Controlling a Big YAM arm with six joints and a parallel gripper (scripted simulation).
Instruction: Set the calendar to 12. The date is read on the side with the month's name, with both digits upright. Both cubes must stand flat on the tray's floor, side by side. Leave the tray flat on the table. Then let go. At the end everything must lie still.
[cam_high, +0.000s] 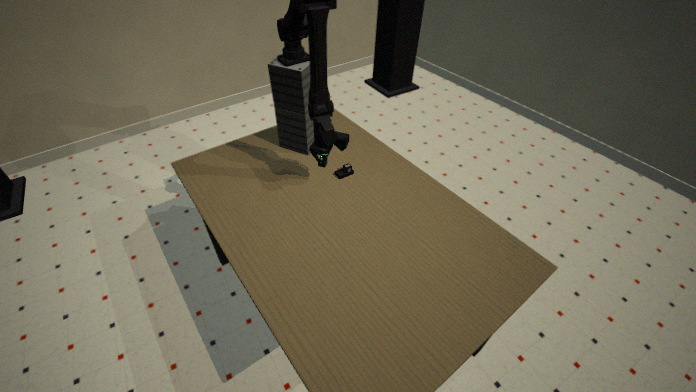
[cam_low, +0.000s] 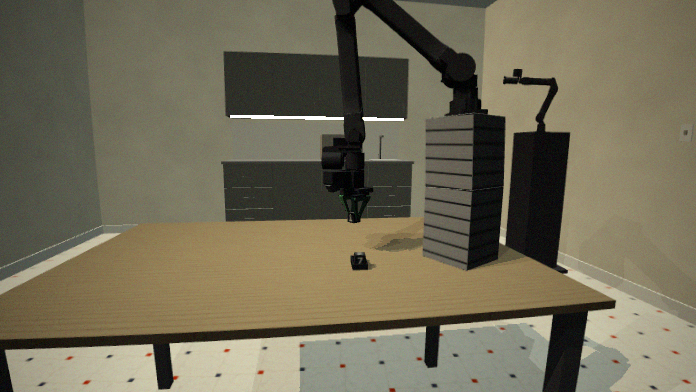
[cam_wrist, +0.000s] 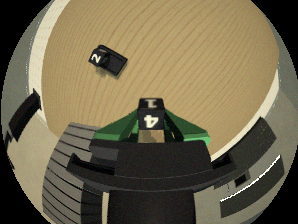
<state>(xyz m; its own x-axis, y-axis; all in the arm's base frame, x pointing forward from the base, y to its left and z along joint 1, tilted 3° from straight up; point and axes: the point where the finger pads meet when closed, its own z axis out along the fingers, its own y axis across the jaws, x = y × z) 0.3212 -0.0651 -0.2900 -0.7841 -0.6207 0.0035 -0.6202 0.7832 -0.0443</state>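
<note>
Right now my hand is 10 mm past the black calendar tray, 110 mm to the right of it and 110 mm above it.
</note>
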